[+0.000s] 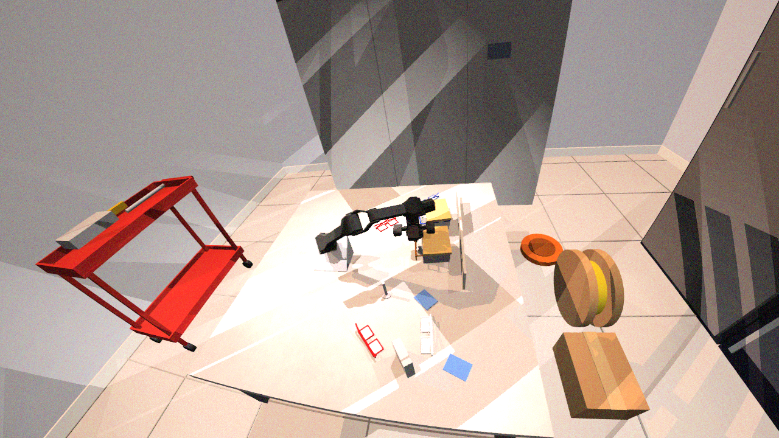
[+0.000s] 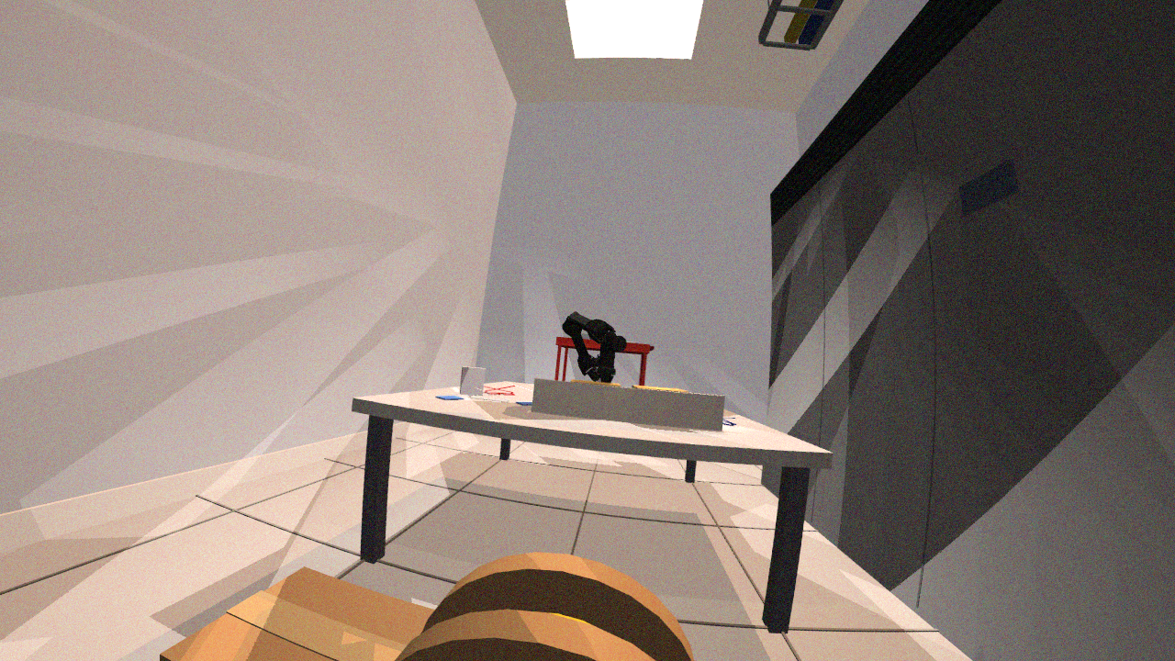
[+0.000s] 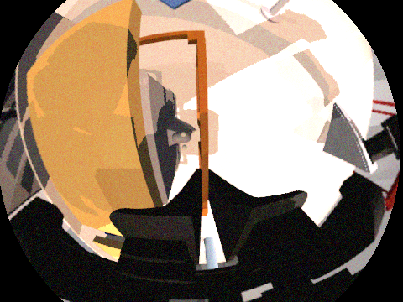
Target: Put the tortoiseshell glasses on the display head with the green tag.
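The grey display head is 7 cm ahead of my gripper tip, 3 cm to the right of it and 1 cm below it. Round my gripper tip: thin upright board: 22 cm ahead, 7 cm to the left, 1 cm below; then small post: 13 cm behind, 25 cm to the right, 4 cm below; then grey block: 3 cm behind, 53 cm to the right, 1 cm below.
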